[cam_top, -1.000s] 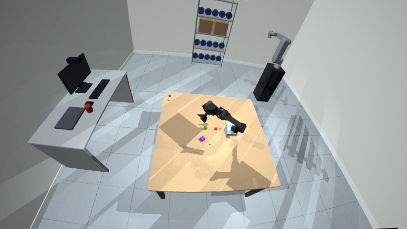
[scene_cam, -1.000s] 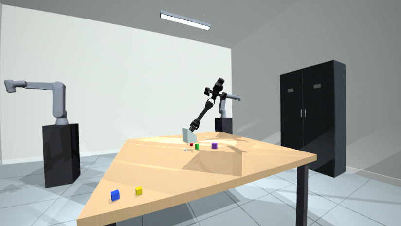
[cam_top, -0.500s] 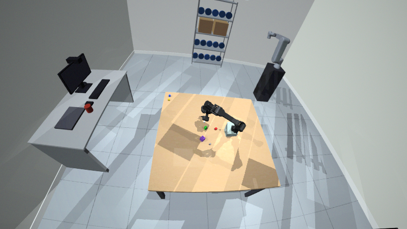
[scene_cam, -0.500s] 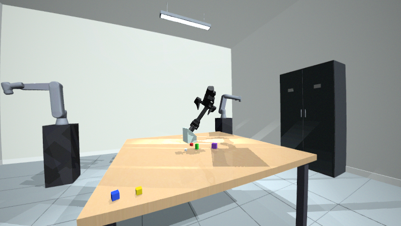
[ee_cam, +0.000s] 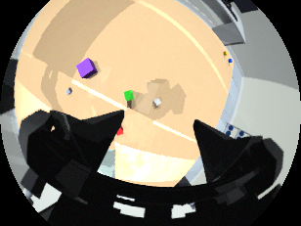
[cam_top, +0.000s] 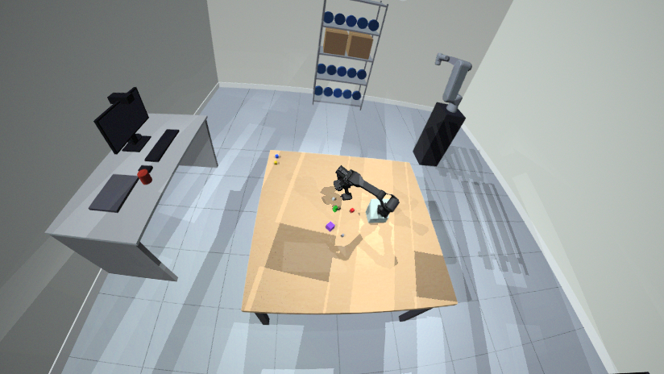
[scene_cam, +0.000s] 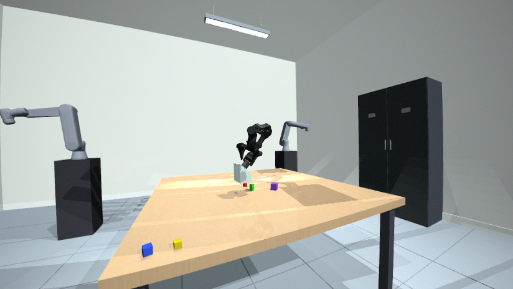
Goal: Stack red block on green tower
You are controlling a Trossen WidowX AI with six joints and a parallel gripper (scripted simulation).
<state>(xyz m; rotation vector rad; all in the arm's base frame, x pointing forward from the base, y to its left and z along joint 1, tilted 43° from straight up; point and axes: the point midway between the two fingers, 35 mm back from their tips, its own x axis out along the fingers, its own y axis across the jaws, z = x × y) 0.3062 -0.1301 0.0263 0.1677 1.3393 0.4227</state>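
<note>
Now: the red block 120 mm behind my gripper tip, 30 mm to the left of it and 180 mm below it. The rest, counted from my gripper tip: yellow block 450 mm ahead, 420 mm to the right, 180 mm below; then purple block 50 mm ahead, 180 mm to the left, 170 mm below; then green block 30 mm to the left, 160 mm below.
</note>
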